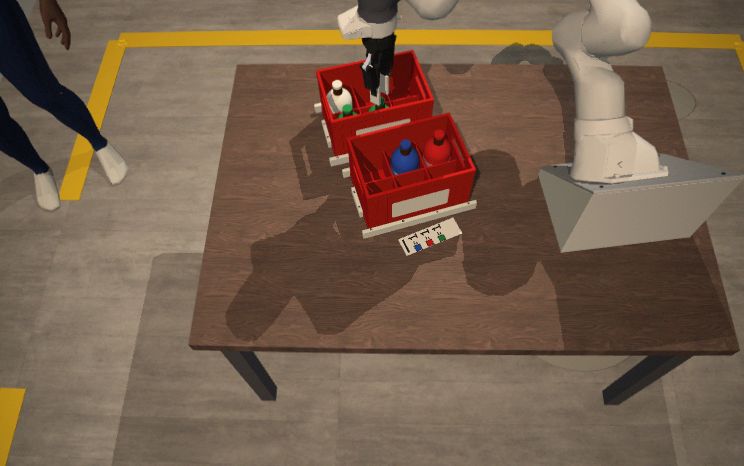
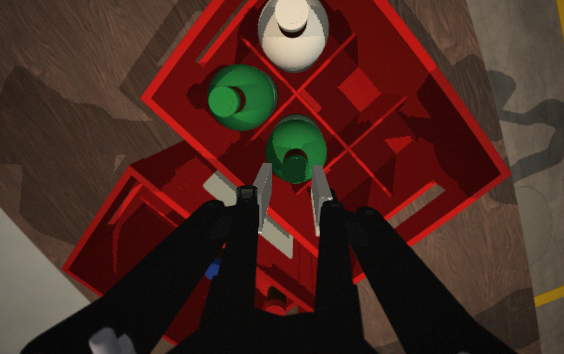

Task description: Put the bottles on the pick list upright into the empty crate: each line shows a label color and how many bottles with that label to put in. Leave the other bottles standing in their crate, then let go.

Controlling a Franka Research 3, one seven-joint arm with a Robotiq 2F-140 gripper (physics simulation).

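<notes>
The pick list (image 1: 451,226) shows one blue, one red and one green. A blue bottle (image 1: 405,159) (image 2: 212,270) and a red bottle (image 1: 437,150) (image 2: 275,309) stand upright in the front crate (image 1: 378,208) (image 2: 97,219). The back crate (image 1: 341,134) (image 2: 434,68) holds a white bottle (image 1: 339,99) (image 2: 295,52), a green bottle (image 1: 347,111) (image 2: 255,100) beside it, and a second green bottle (image 1: 378,105) (image 2: 296,135). My gripper (image 1: 379,94) (image 2: 291,178) is partly open above the back crate, its fingertips near either side of the second green bottle's cap, not gripping it.
Both crates have tall walls and inner dividers (image 2: 322,120), and they stand close together on the wooden table (image 1: 329,296). The robot's pedestal (image 1: 647,214) is at the right of the table. A person's legs (image 1: 49,93) show at the left, beyond the table.
</notes>
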